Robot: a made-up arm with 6 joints.
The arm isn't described. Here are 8 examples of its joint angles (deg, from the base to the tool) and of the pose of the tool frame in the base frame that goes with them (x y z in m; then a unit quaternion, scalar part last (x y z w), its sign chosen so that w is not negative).
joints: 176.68 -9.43 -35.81 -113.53 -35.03 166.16
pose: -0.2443 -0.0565 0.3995 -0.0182 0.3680 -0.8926 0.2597
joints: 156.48 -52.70 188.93 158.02 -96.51 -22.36
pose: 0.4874 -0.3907 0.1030 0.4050 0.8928 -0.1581 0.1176
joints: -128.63 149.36 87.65 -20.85 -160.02 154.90
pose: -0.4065 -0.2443 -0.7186 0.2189 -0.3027 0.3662 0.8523
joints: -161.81 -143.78 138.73 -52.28 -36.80 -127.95
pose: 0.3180 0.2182 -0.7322 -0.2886 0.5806 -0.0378 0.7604
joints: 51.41 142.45 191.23 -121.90 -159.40 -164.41
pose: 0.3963 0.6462 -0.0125 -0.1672 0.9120 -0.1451 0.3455
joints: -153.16 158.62 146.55 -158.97 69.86 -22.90
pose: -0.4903 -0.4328 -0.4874 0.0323 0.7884 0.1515 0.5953
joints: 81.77 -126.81 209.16 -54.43 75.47 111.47
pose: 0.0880 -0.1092 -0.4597 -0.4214 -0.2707 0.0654 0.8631
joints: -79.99 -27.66 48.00 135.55 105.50 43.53
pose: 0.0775 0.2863 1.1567 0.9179 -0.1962 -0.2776 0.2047
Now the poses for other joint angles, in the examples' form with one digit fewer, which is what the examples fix.
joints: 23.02 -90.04 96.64 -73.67 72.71 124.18
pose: -0.928 -0.448 0.307 0.739 -0.597 -0.293 0.110
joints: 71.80 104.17 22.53 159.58 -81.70 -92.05
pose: 0.052 0.689 -0.384 -0.610 -0.292 0.323 0.662
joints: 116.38 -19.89 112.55 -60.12 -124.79 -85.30
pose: 0.249 -0.304 1.156 -0.002 0.419 0.892 0.169
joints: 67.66 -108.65 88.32 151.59 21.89 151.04
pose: -0.501 -0.810 -0.200 -0.433 0.769 -0.421 0.209
